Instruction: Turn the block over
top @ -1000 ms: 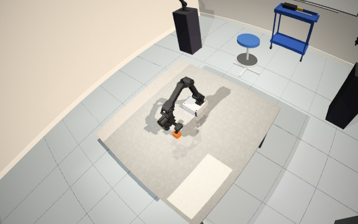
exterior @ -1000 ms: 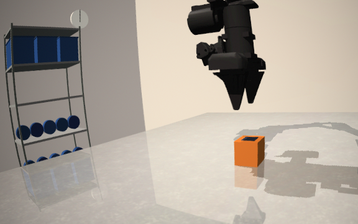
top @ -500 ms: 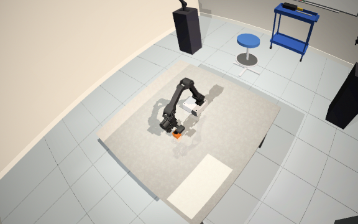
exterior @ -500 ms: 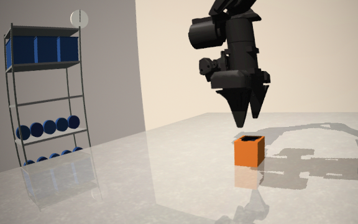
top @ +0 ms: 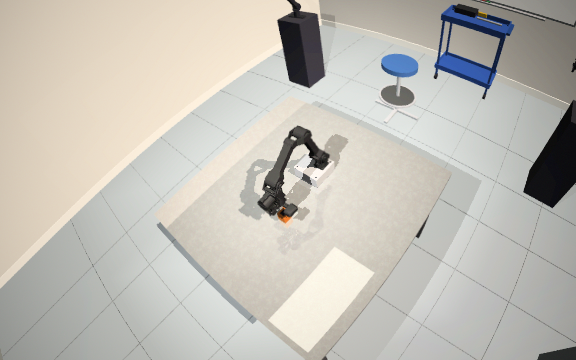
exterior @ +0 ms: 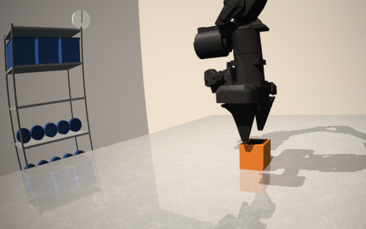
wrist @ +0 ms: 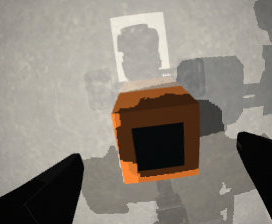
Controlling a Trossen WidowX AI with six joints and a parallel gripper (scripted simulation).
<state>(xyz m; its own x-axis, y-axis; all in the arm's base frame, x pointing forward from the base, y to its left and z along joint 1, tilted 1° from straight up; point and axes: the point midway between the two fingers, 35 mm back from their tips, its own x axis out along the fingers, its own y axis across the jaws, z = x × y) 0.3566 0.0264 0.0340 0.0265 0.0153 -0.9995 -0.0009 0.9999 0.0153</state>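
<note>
Right now my gripper tip is 30 mm above the orange block.
</note>
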